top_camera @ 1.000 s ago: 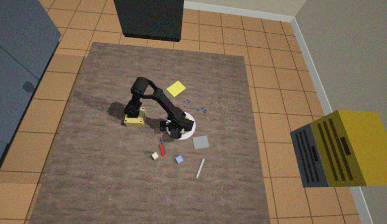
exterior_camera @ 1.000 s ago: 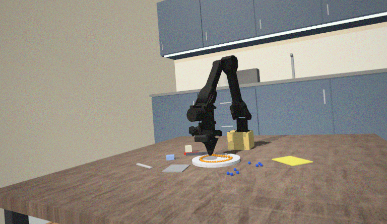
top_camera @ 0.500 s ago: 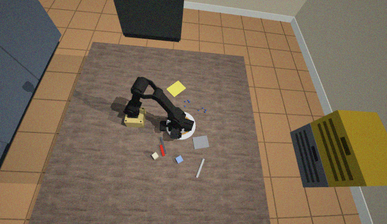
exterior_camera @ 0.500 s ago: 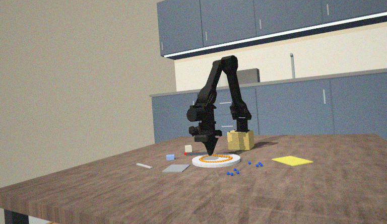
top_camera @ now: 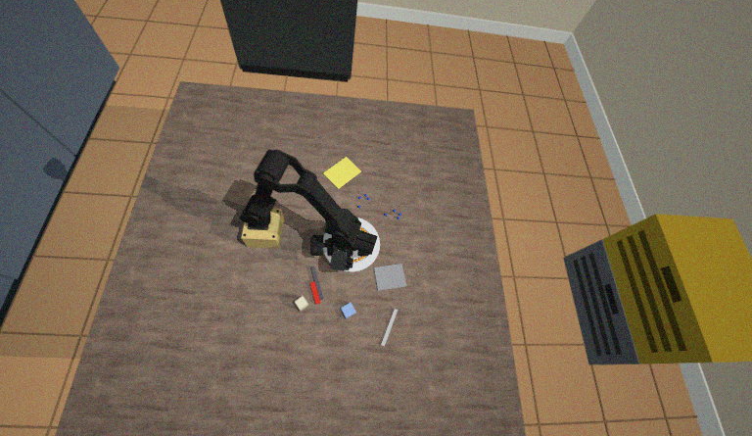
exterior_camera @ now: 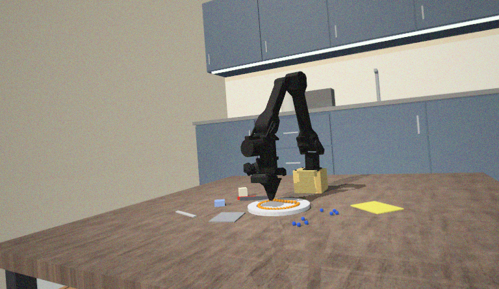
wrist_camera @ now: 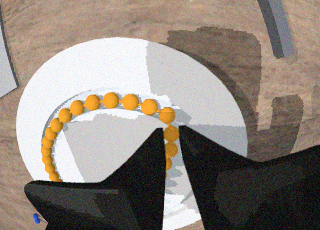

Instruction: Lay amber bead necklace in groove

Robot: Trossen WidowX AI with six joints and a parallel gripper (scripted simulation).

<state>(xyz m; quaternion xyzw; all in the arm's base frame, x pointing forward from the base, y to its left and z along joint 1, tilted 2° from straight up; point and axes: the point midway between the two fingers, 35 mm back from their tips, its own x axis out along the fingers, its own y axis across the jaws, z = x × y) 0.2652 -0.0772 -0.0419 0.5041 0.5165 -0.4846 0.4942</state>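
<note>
Right now the red stick is 120 mm to the right of my gripper tip, 70 mm behind it and 10 mm below it. The rest, counted from my gripper tip: cream cube 170 mm to the right, 110 mm behind; light blue cube 190 mm to the right, 30 mm ahead, 10 mm below; grey square tile 180 mm ahead, 70 mm to the right, 10 mm below.
</note>
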